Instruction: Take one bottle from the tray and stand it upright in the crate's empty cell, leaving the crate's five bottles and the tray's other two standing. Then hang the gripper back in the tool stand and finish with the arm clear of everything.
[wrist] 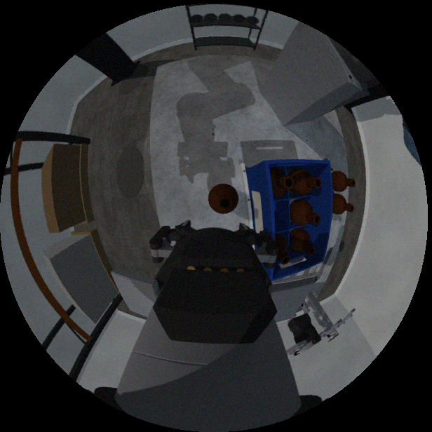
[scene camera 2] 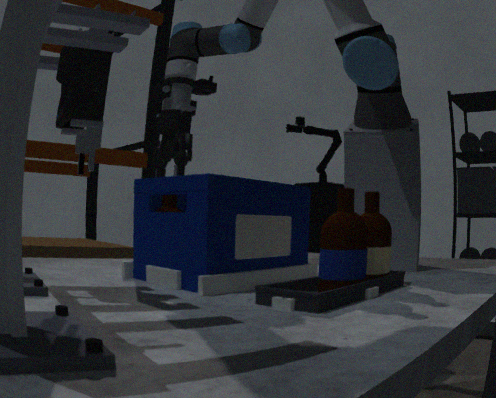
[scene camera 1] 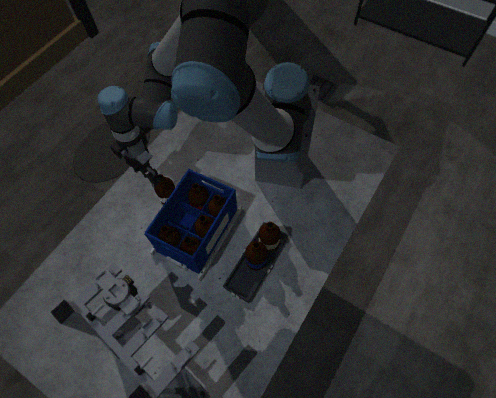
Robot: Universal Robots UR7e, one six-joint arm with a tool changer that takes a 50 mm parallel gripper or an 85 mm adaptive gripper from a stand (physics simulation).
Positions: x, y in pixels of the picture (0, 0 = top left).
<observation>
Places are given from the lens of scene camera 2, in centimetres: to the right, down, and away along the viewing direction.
blue-labelled bottle [scene camera 2: 344, 236]: 14, 5, 62
cream-labelled bottle [scene camera 2: 379, 229]: 21, 5, 68
The marked spots on the cream-labelled bottle and the blue-labelled bottle are 9 cm apart.
</observation>
